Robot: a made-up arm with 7 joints.
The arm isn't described. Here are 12 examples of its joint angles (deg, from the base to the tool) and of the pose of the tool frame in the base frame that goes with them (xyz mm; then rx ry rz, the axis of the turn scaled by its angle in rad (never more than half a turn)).
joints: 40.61 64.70 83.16 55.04 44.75 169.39 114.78
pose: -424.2 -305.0 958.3 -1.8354 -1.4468 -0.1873
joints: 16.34 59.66 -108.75 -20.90 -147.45 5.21 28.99
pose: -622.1 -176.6 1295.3 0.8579 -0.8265 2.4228
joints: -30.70 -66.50 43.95 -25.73 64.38 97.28 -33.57
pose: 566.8 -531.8 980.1 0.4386 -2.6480 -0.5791
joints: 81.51 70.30 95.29 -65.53 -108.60 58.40 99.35
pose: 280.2 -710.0 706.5 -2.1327 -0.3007 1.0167
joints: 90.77 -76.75 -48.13 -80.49 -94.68 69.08 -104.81
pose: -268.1 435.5 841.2 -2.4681 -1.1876 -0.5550
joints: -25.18 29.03 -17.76 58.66 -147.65 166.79 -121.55
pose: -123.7 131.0 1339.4 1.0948 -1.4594 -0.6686
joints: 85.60 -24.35 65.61 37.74 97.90 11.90 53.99
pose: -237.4 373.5 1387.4 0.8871 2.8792 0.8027
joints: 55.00 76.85 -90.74 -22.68 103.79 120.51 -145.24
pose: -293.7 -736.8 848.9 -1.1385 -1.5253 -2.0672
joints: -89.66 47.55 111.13 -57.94 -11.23 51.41 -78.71
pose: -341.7 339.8 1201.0 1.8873 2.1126 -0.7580
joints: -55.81 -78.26 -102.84 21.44 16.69 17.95 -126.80
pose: 300.8 -877.5 962.5 0.3236 1.8885 0.6046
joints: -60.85 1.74 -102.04 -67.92 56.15 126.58 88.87
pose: 10.6 52.3 1319.3 -0.0534 -1.2906 1.7309
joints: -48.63 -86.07 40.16 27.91 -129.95 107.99 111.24
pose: 643.3 -468.1 820.0 0.3846 -1.2379 -0.0400
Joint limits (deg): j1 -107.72..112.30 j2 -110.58..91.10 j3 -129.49..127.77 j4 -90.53..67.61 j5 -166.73..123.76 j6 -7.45..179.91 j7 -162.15..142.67
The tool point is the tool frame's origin. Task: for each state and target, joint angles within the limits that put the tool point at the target. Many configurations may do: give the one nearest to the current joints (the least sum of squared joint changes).
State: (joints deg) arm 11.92 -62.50 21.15 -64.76 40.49 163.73 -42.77
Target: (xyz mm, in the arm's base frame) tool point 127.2 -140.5 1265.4
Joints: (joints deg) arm 11.08 -18.19 8.60 -79.41 26.91 157.22 -41.07
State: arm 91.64 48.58 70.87 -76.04 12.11 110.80 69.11
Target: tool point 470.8 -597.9 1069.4
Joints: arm 109.63 59.90 67.96 -28.24 21.93 59.37 71.32
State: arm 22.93 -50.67 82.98 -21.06 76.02 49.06 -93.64
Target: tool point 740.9 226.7 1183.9
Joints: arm 23.43 -57.77 82.94 -20.44 80.00 35.92 -95.50
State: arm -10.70 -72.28 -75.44 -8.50 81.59 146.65 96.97
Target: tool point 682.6 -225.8 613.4
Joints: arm -1.37 -92.91 -70.75 -3.08 82.73 157.62 97.28
